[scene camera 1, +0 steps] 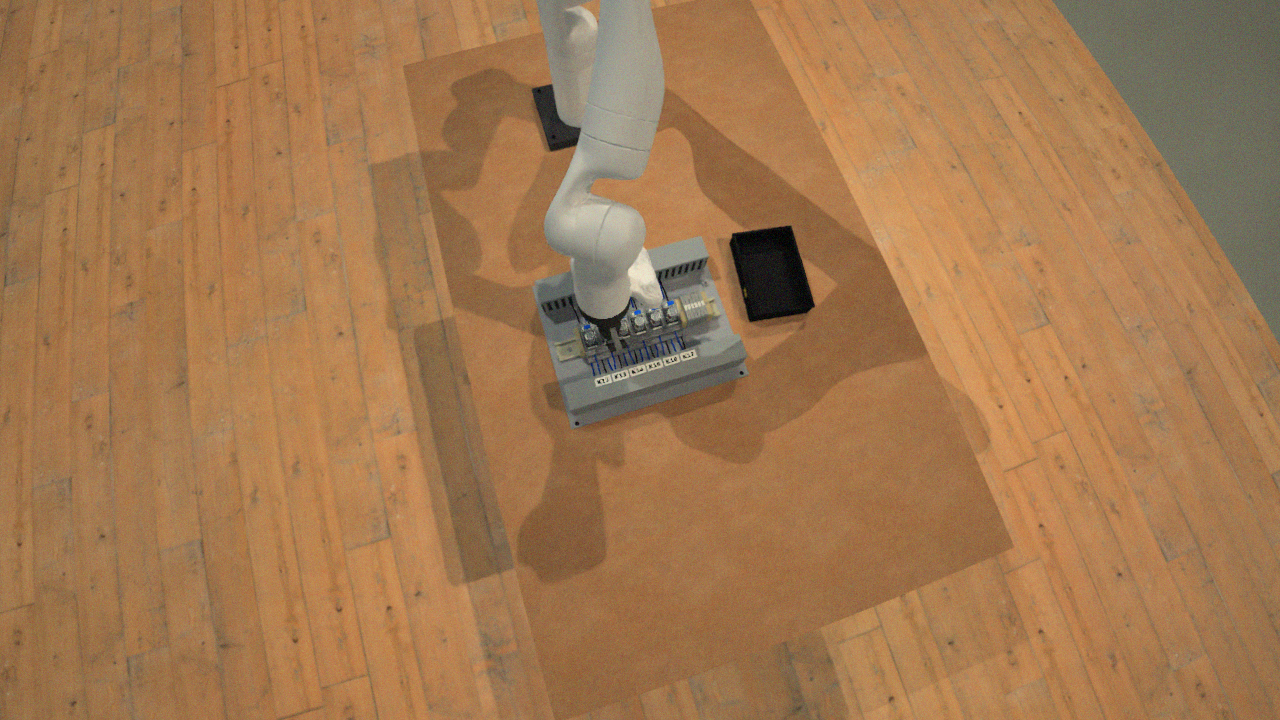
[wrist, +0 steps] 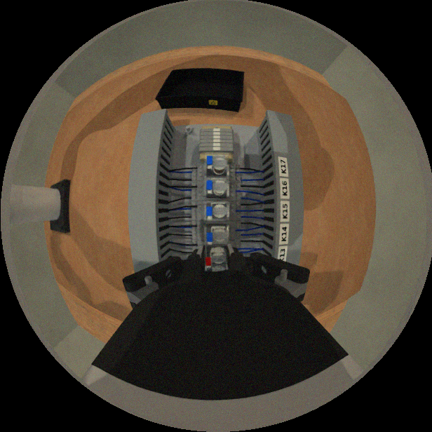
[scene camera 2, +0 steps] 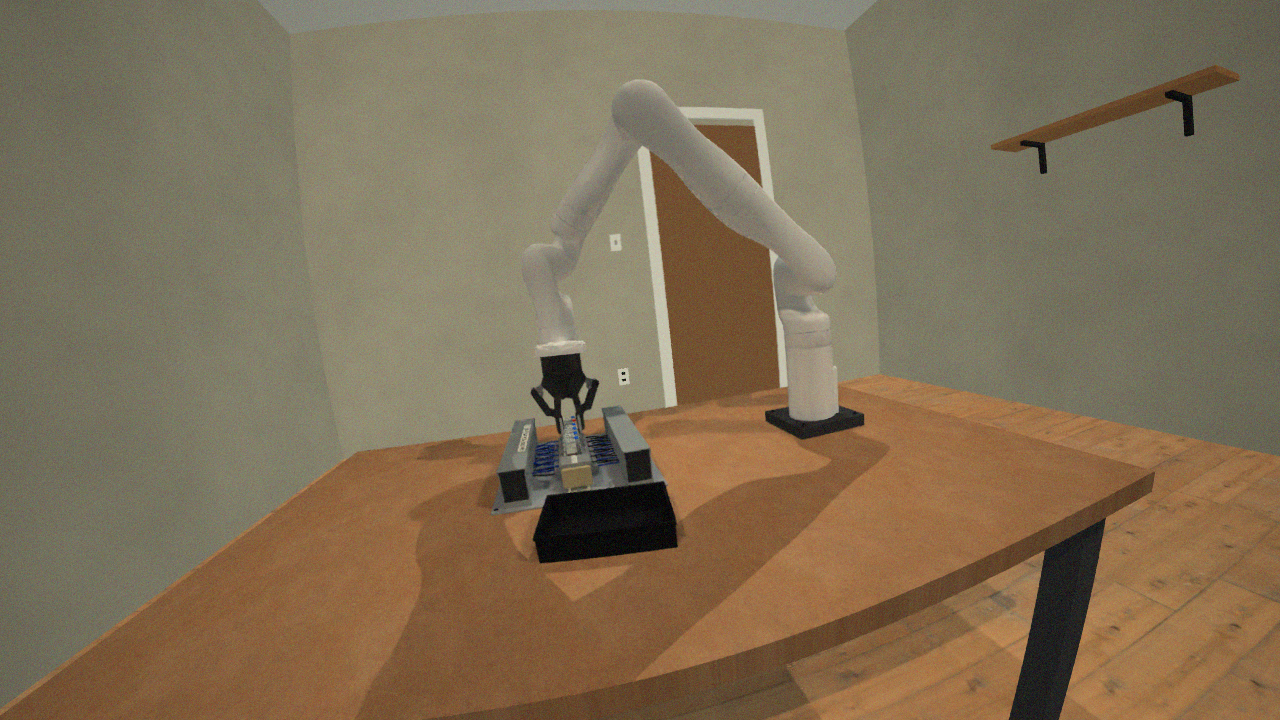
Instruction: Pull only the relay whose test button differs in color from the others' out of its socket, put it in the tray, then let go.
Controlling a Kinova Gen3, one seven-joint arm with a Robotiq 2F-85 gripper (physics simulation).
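Seen in the pictures: arm's base, origin of the base link: (scene camera 1: 579, 108) (scene camera 2: 811, 414).
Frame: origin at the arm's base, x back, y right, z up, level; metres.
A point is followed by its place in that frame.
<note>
The relay with the red test button (wrist: 217, 257) is in the row at the K13 place, clear-cased, between my fingertips in the wrist view. My gripper (wrist: 215, 251) (scene camera 2: 571, 424) @[x -0.467, y 0.126, z 0.021 m] is shut on it, one finger on each side. The relay looks low in its socket; its base is hidden. Several relays with blue test buttons stand in the same row, such as the one beside it (wrist: 218, 234) and the one at the far end (wrist: 218, 165). The black tray (scene camera 1: 738, 277) @[x -0.450, y -0.139, z -0.021 m] (scene camera 2: 608, 540) @[x -0.479, y -0.246, z -0.001 m] (wrist: 200, 104) stands on the table past the terminal-block end of the row.
Grey slotted wire ducts (wrist: 147, 175) (wrist: 292, 200) run along both sides of the relay row, with blue and black wires between. Pale terminal blocks (wrist: 216, 139) stand at the tray end of the row. The arm's black base plate (scene camera 1: 556, 134) @[x -0.041, y 0.065, z 0.000 m] (scene camera 2: 814, 425) @[x -0.040, y -0.056, z -0.002 m] is behind the panel.
</note>
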